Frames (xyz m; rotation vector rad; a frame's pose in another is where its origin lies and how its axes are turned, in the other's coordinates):
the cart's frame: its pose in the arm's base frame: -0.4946 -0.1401 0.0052 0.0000 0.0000 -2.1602
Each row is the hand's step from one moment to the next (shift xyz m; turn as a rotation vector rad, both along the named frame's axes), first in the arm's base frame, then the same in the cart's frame.
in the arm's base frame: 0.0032 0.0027 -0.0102 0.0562 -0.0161 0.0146
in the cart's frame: -0.0040 0.0012 -0.0102 -0.0179 0.0557 0.0146
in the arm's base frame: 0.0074 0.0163 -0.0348 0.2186 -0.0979 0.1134
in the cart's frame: -0.0177 -0.0029 -0.0348 -0.0401 0.2361 0.1134
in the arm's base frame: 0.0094 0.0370 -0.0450 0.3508 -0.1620 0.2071
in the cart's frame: -0.0360 -0.0128 -0.0450 -0.0603 0.3817 0.2071
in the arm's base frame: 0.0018 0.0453 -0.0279 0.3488 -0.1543 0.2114
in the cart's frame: -0.0387 -0.0237 -0.0279 -0.0656 0.3757 0.2114
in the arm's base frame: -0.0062 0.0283 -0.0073 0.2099 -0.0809 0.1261
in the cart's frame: -0.0201 -0.0209 -0.0073 -0.0494 0.2195 0.1261
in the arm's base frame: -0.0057 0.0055 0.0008 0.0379 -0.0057 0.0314
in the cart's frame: -0.0014 -0.0078 0.0008 -0.0163 0.0347 0.0314
